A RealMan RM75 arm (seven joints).
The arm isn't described. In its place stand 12 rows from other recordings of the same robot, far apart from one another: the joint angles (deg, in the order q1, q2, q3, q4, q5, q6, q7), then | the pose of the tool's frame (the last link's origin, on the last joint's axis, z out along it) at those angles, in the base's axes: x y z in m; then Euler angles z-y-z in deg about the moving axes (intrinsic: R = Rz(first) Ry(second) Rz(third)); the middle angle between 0 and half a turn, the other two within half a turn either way.
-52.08 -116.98 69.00 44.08 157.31 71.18 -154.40 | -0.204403 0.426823 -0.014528 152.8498 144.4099 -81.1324
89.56 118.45 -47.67 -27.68 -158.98 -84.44 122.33 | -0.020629 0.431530 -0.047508 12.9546 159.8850 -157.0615
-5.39 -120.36 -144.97 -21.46 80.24 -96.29 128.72 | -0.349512 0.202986 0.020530 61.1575 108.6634 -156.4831
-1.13 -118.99 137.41 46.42 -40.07 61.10 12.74 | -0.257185 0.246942 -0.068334 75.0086 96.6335 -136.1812
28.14 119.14 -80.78 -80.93 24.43 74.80 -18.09 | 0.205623 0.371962 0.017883 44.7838 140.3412 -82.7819
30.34 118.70 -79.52 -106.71 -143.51 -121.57 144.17 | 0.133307 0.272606 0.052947 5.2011 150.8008 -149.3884
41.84 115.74 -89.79 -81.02 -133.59 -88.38 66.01 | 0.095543 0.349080 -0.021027 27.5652 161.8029 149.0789
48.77 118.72 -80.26 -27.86 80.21 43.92 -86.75 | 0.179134 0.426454 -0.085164 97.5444 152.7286 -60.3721
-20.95 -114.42 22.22 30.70 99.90 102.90 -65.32 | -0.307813 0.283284 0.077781 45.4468 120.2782 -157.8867
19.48 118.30 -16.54 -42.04 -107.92 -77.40 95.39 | 0.368809 0.305541 0.096234 99.0767 118.0229 -16.1005
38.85 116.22 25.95 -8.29 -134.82 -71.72 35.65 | 0.290669 0.379019 0.000513 112.9109 114.4028 -41.5682
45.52 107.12 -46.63 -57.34 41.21 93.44 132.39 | 0.202635 0.414495 0.113519 64.9828 158.8371 111.9572
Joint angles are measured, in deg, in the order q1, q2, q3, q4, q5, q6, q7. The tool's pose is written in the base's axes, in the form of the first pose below.
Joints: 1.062 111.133 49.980 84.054 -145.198 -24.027 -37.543
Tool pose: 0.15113 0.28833 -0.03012 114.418 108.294 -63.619
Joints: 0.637 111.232 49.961 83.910 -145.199 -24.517 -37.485
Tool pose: 0.15293 0.28725 -0.02976 114.133 107.904 -63.461
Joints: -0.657 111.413 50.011 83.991 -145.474 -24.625 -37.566
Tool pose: 0.15780 0.28378 -0.02972 113.096 107.700 -63.549
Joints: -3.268 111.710 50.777 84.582 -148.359 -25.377 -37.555
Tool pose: 0.16410 0.27771 -0.02525 112.196 106.502 -65.456
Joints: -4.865 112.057 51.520 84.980 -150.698 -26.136 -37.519
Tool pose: 0.16661 0.27454 -0.02127 111.967 105.338 -66.980
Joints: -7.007 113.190 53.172 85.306 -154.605 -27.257 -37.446
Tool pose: 0.16885 0.27194 -0.01531 111.683 103.213 -69.433
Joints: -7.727 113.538 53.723 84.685 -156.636 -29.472 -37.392
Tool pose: 0.17041 0.27022 -0.01192 112.307 101.615 -70.898
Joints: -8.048 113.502 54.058 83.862 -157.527 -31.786 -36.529
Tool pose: 0.17307 0.26908 -0.00838 112.852 100.177 -70.960
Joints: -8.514 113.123 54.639 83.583 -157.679 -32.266 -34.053
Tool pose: 0.17892 0.26872 -0.00464 112.172 99.725 -69.256
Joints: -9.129 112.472 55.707 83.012 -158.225 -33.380 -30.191
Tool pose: 0.18792 0.26835 0.00232 111.413 98.804 -66.973
